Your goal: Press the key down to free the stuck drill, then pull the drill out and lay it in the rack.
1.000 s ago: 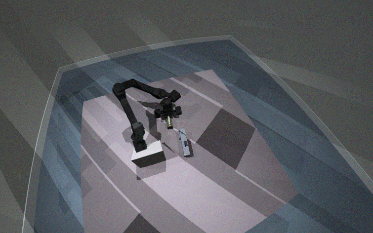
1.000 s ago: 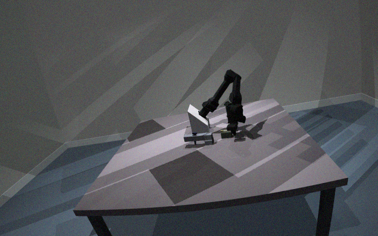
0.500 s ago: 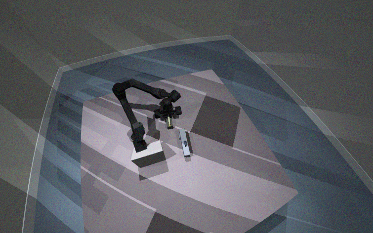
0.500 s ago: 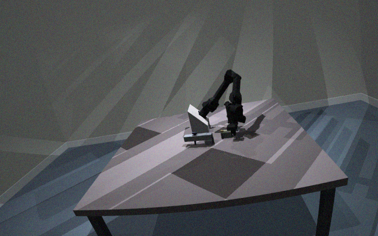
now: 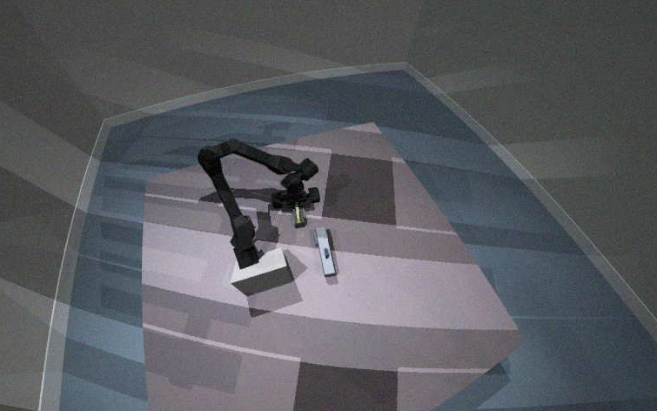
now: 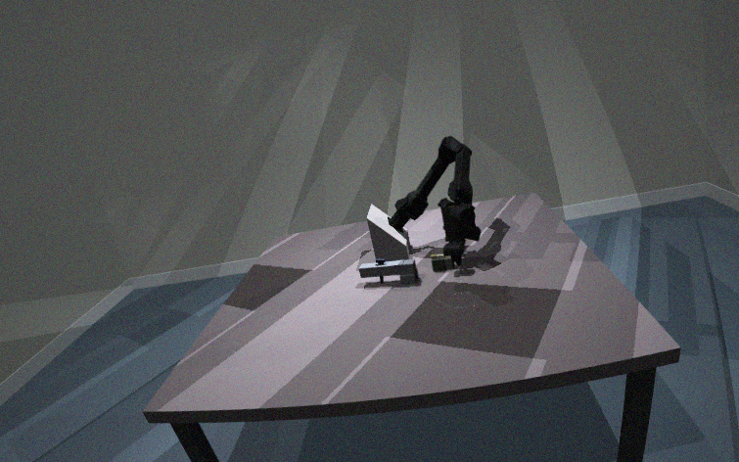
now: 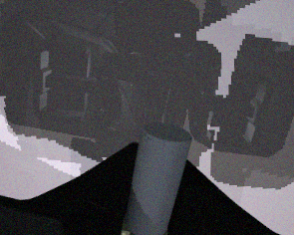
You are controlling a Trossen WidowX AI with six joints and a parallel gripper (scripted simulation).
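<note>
Now: gripper tip 40 mm to the left of the yellowish key, 30 mm below it and 10 mm past it. The rest, counted from my gripper tip: grey bar: 230 mm to the right, 30 mm above, 10 mm ahead; then rack: 50 mm to the right, 20 mm behind, 10 mm above; then small dark piece: 260 mm to the right, 40 mm above.
</note>
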